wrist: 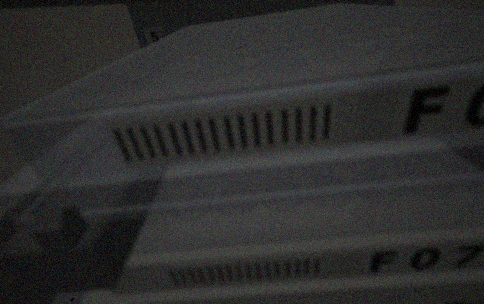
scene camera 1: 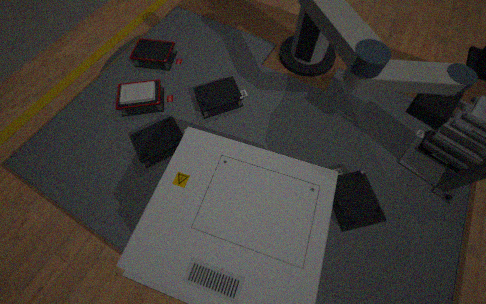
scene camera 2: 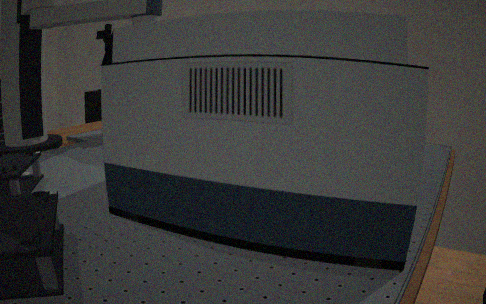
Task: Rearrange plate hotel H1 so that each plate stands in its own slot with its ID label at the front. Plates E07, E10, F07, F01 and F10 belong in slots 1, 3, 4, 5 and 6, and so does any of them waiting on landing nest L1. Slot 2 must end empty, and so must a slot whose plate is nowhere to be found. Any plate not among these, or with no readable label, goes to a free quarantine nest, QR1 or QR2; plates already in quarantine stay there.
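Frame: origin at the arm's base, x ahead, y left, z up, level; metres.
Where they show: arm's base, origin of the base link: (scene camera 1: 306, 56) (scene camera 2: 27, 148).
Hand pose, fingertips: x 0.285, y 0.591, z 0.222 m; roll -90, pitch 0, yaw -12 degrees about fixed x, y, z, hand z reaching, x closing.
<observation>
Things, the pixels of their top centre, and the offset from my fingertips. "*": a spot on its surface instead.
- pale plate labelled F07, middle of its top: (wrist: 275, 102) dz +0.002, dx -0.005, dy -0.024 m
- slot mark 5, surface spot: (wrist: 154, 35) * dz +0.024, dx -0.050, dy +0.051 m
- Hotel H1, surface spot: (scene camera 1: 422, 166) * dz -0.202, dx +0.027, dy -0.029 m
- white plate, middle of its top: (scene camera 1: 137, 91) dz -0.145, dx +0.291, dy -1.055 m
- large white instrument, middle of its top: (scene camera 2: 291, 29) (scene camera 1: 236, 214) dz +0.036, dx +0.520, dy -0.476 m
In the wrist view, a pale plate labelled F07 (wrist: 345, 272) is level at the bottom of the frame. My gripper is shut on it; its fingertips cannot be made out in the dark. Just above is another plate (wrist: 370, 117), its label starting "F0" and cut off at the right edge. A slot mark 5 (wrist: 154, 35) shows at the upper left. Hotel H1 (scene camera 1: 422, 166) stands at the right of scene camera 1 with several stacked plates (scene camera 1: 462, 142), labels unreadable there. Two red-rimmed quarantine nests stand upper left: one (scene camera 1: 153, 50) is empty, the other (scene camera 1: 119, 102) holds a white plate (scene camera 1: 137, 93).
A large white instrument (scene camera 1: 255, 215) (scene camera 2: 260, 140) stands in the foreground. Black nests (scene camera 1: 218, 96) (scene camera 1: 156, 140) (scene camera 1: 357, 200) stand around it. The arm's dark base (scene camera 1: 307, 56) is at the top. The arm's outer link (scene camera 1: 417, 77) reaches right, above the hotel's back.
</observation>
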